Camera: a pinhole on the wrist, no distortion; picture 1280 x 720 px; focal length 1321.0 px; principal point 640.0 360.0 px. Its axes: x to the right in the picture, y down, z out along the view. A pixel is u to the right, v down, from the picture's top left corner.
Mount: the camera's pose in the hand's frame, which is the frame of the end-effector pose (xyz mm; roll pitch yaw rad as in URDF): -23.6 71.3 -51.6 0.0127 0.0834 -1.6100
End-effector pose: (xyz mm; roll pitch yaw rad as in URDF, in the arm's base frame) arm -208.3 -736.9 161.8 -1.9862 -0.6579 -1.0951
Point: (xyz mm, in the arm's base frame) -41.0 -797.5 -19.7
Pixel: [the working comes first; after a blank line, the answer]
In the camera's frame: -105.6 15.7 244.3

69.2 444.7
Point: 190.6 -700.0 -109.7
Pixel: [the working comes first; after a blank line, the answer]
In the camera's frame: -100.9 -19.7 508.8

378.0 309.0
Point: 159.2 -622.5 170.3
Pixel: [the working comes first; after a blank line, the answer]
In the camera's frame: 154.8 94.4 425.4

1120.8 653.2
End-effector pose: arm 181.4 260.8 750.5 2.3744 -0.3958 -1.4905
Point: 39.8 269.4 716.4
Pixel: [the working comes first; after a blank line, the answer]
In the camera's frame: -26.8 -6.4 164.6

425.1 309.0
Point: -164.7 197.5 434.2
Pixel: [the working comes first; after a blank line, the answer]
In the camera's frame: -9.1 -57.9 516.3

616.7 211.8
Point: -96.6 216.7 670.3
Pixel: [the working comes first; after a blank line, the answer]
In the camera's frame: -99.2 13.6 298.3

200.7 420.1
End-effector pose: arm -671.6 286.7 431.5 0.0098 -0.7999 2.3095
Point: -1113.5 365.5 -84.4
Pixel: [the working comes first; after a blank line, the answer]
In the camera's frame: -144.5 -113.5 -578.4

behind the camera
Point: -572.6 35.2 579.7
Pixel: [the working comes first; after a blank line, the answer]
In the camera's frame: -53.6 -42.9 332.4

426.8 189.3
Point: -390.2 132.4 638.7
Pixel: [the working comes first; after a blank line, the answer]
In the camera's frame: 138.2 -27.1 428.1

1066.3 276.4
